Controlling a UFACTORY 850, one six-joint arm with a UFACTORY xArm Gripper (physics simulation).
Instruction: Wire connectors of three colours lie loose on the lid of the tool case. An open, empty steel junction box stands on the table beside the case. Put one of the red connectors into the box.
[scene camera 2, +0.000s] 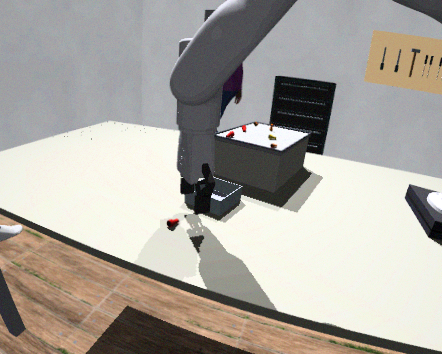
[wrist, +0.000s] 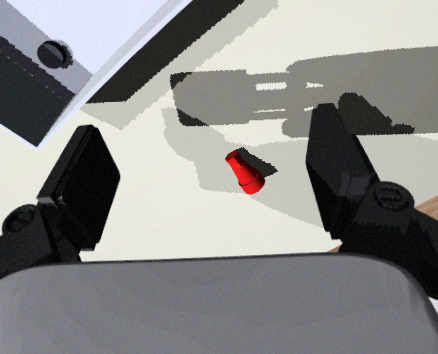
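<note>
A red connector (scene camera 2: 172, 222) (wrist: 245, 173) lies on its side on the table, outside the box. In the wrist view it shows between the two open fingers, below them and a little right of the middle. My gripper (scene camera 2: 196, 192) (wrist: 206, 142) is open and empty, above the table at the near side of the steel junction box (scene camera 2: 227, 202) (wrist: 75, 112). The visible part of the box's inside holds no connector; the arm hides part of it in the scene view. Two more red connectors (scene camera 2: 230, 134) (scene camera 2: 244, 128) lie on the lid of the tool case (scene camera 2: 247, 162).
A yellow connector (scene camera 2: 271, 136) and several orange-brown connectors (scene camera 2: 273, 145) lie on the lid. The case stands behind the box. A dark device with a white round part (scene camera 2: 436, 201) is at the right table edge. A person (scene camera 2: 234, 82) stands behind the arm.
</note>
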